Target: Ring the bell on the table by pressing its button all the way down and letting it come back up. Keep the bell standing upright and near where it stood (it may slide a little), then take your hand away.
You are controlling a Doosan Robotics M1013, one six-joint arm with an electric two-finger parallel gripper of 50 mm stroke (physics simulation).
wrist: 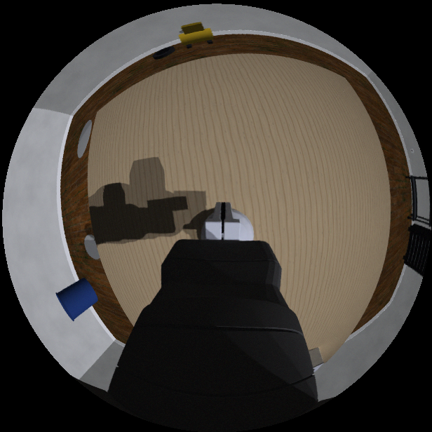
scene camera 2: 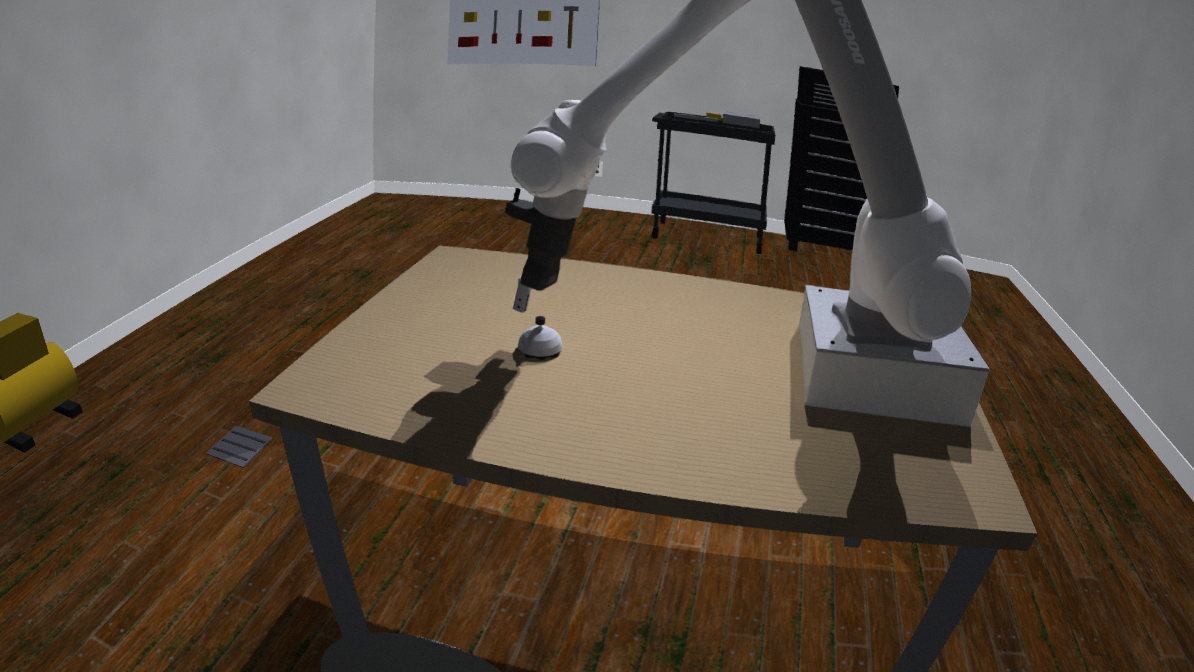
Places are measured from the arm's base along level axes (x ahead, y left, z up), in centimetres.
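Where they show: gripper, fingertip midpoint: (scene camera 2: 519, 309); arm's base, origin of the base link: (scene camera 2: 880, 328).
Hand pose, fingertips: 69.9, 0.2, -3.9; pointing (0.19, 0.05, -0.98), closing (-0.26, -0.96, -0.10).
Note:
Each offset is from my fingertips to the top centre of the thing, as dx, dy, dz. Level surfaces: height alone.
A silver dome bell {-4.3, +1.1, -0.7} (scene camera 2: 539, 343) (wrist: 245, 226) stands upright on the wooden table {dz -7.4} (scene camera 2: 685, 358) (wrist: 280, 125). Its black button {-4.3, +1.1, -0.7} (scene camera 2: 540, 320) stands up on top in the scene view; in the wrist view the fingers hide it. My gripper (scene camera 2: 519, 310) (wrist: 222, 211) is shut with nothing between the fingers. In the scene view its tilted fingertips are a little above the button and slightly to its left, with a gap between them. In the wrist view the fingers overlap the left part of the dome.
The arm's pale base block (scene camera 2: 889, 385) stands at the table's right end. The arm's shadow lies on the table beside the bell. Beyond the table are a black cart (scene camera 2: 714, 126), a dark drawer cabinet (scene camera 2: 823, 166) and a yellow machine (scene camera 2: 37, 384) (wrist: 196, 35). A blue bin (wrist: 77, 298) shows in the wrist view.

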